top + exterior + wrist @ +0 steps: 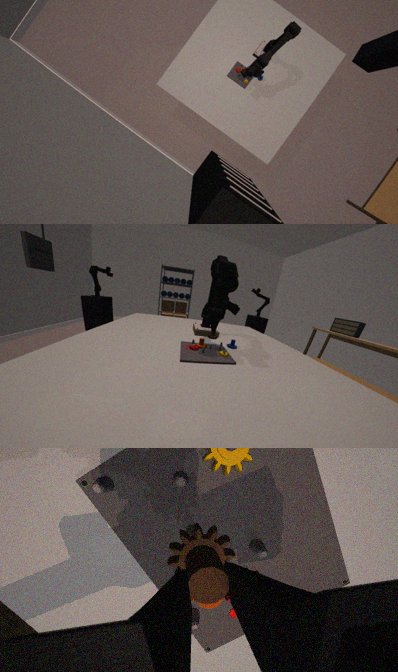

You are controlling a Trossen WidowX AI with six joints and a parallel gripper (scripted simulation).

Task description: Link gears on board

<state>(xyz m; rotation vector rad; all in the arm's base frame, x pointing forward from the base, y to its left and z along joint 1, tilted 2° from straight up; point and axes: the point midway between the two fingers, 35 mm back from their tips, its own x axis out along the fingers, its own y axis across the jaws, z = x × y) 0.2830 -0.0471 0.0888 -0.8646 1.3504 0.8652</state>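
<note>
The brown gear is 1 cm below my gripper tip. The rest, counted from my gripper tip: orange gear (2 cm behind, 4 cm to the right, 6 cm below); then red gear (1 cm ahead, 8 cm to the right, 7 cm below); then yellow gear (6 cm ahead, 4 cm to the left, 7 cm below).
</note>
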